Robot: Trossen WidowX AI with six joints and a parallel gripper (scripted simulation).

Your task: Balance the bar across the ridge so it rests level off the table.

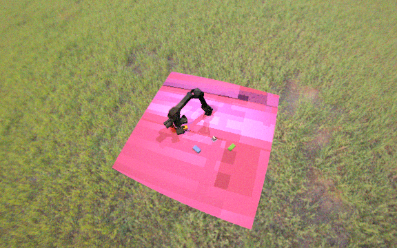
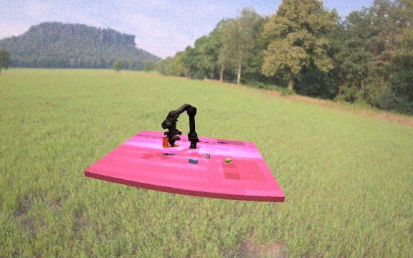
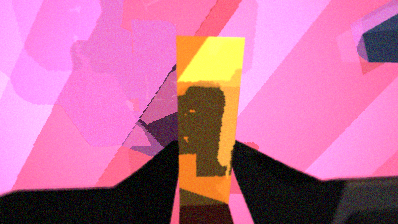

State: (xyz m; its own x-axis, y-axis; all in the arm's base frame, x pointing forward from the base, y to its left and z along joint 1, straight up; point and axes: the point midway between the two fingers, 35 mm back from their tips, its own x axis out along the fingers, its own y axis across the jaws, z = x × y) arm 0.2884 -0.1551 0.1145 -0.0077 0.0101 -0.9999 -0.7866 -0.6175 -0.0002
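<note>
Now: the blue-grey block 200 mm to the left of my gripper tip, 110 mm ahead of it and 60 mm below it. The rest, counted from my gripper tip: green block 470 mm to the left, 70 mm below, 10 mm behind.
</note>
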